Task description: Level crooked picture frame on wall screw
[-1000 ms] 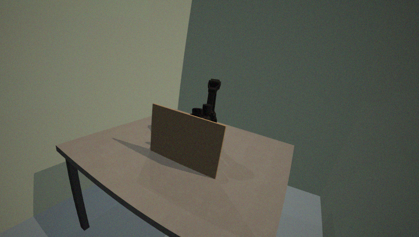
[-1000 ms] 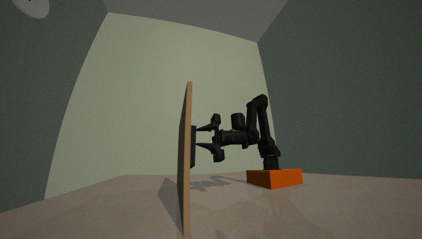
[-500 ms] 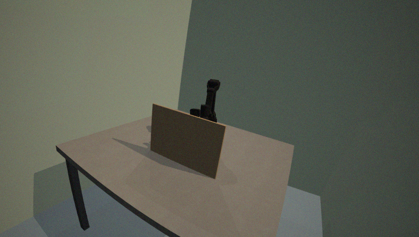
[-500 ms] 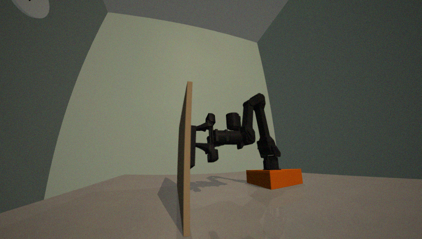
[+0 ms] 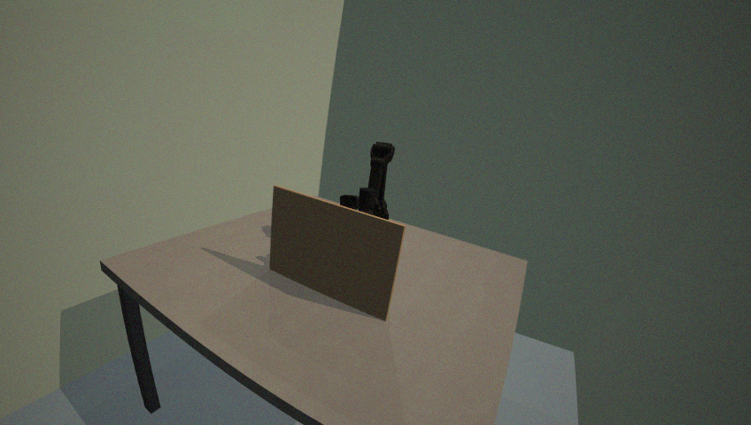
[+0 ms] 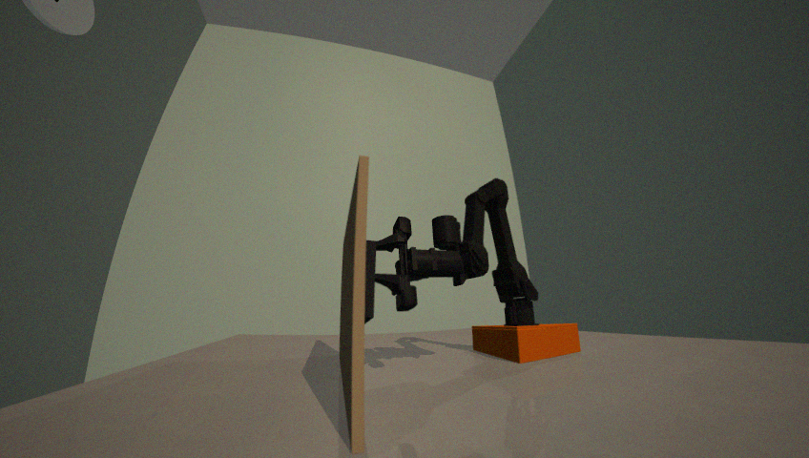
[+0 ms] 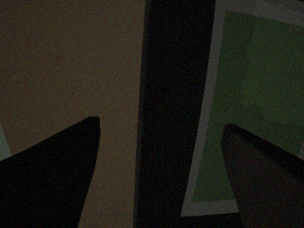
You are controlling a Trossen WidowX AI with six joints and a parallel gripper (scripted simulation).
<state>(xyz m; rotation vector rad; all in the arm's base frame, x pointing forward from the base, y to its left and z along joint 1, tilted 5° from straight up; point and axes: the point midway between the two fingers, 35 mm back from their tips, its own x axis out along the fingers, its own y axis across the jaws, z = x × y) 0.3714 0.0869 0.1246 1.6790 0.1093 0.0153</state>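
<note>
The picture frame lies 50 mm below my gripper tip, 10 mm to the left of it and 10 mm ahead of it. From my gripper tip the other things lie so: wall board: 60 mm below, 20 mm ahead, 10 mm to the right.
</note>
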